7 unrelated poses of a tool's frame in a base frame.
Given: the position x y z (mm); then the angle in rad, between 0 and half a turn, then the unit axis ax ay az.
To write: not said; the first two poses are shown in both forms.
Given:
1: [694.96, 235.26, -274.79, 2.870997, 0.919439, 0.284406, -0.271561]
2: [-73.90, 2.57, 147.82, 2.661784, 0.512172, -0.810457, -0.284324]
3: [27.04, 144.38, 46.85, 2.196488, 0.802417, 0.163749, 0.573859]
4: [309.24, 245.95, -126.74, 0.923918, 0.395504, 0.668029, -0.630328]
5: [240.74, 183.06, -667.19, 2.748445, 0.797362, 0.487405, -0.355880]
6: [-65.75, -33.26, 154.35, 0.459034, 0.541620, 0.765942, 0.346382]
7: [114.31, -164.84, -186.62, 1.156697, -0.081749, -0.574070, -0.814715]
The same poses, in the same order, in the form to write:
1: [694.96, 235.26, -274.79, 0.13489, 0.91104, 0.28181, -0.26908]
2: [-73.90, 2.57, 147.82, 0.23761, 0.49750, -0.78725, -0.27618]
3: [27.04, 144.38, 46.85, 0.45516, 0.71448, 0.14580, 0.51097]
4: [309.24, 245.95, -126.74, 0.89518, 0.17628, 0.29774, -0.28094]
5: [240.74, 183.06, -667.19, 0.19531, 0.78201, 0.47802, -0.34903]
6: [-65.75, -33.26, 154.35, 0.97378, 0.12322, 0.17426, 0.07880]
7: [114.31, -164.84, -186.62, 0.83737, -0.04469, -0.31381, -0.44536]
